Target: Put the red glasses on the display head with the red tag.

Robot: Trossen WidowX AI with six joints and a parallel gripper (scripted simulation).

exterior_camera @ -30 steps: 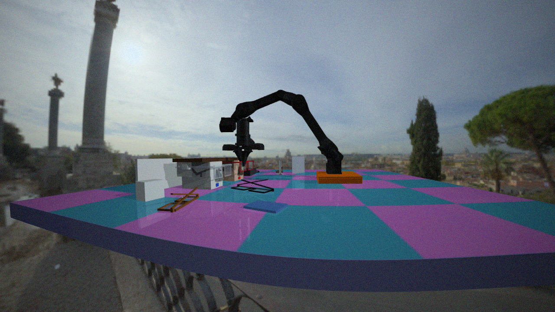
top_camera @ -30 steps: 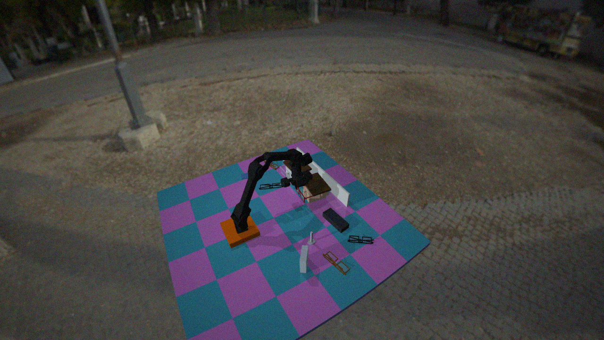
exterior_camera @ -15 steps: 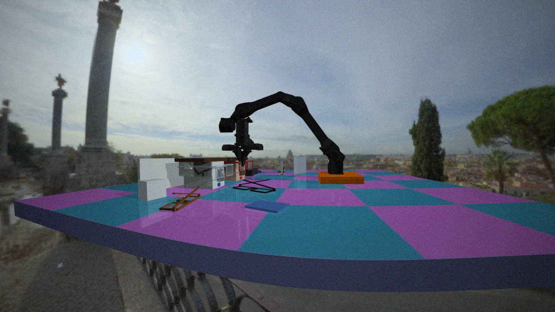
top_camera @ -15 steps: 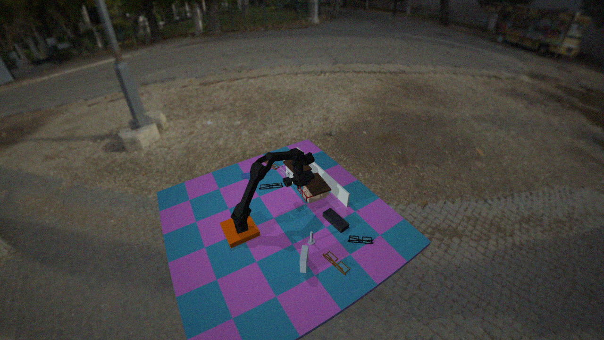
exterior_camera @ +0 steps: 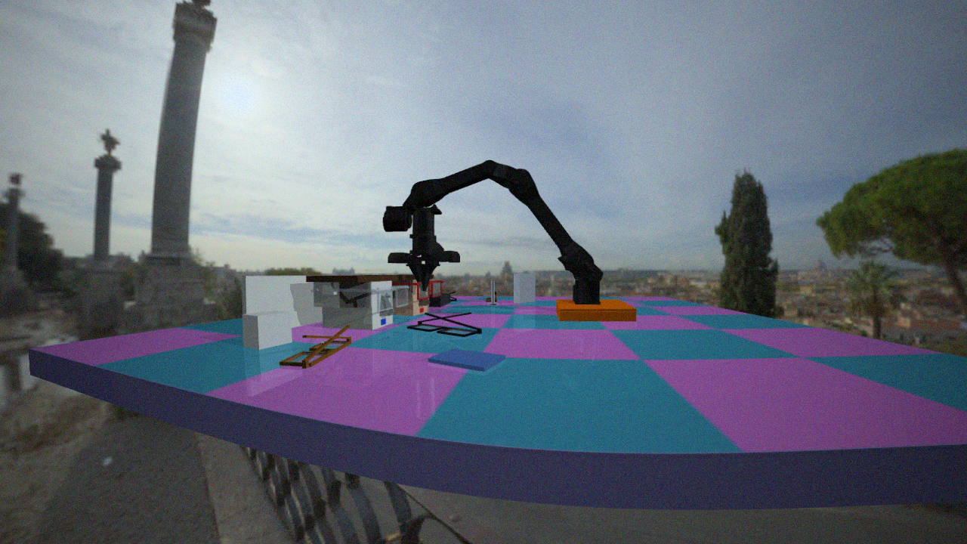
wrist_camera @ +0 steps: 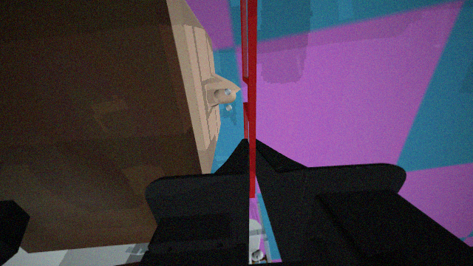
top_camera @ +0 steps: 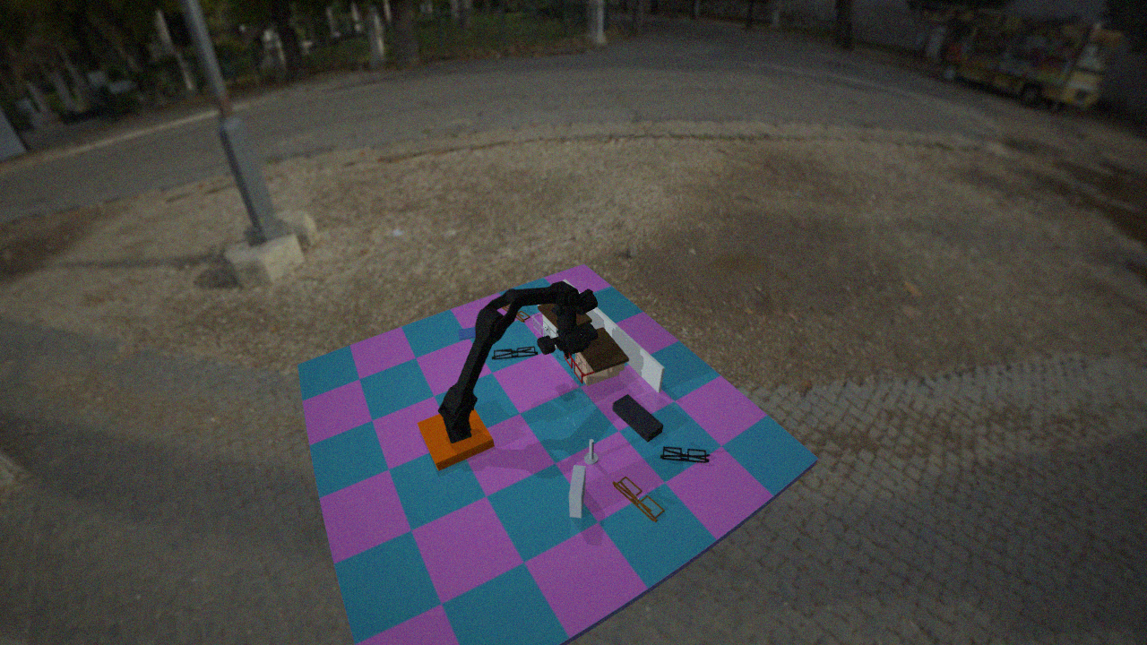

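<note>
My gripper tip is now 7 cm short of the skin-coloured head, 4 cm to the left of it and 1 cm above it. Round my gripper tip: pale translucent head 5 cm ahead, 18 cm to the left, 1 cm below; black box 9 cm ahead, 29 cm to the right, 5 cm below; white wall 19 cm ahead, 8 cm to the left, 1 cm below.
</note>
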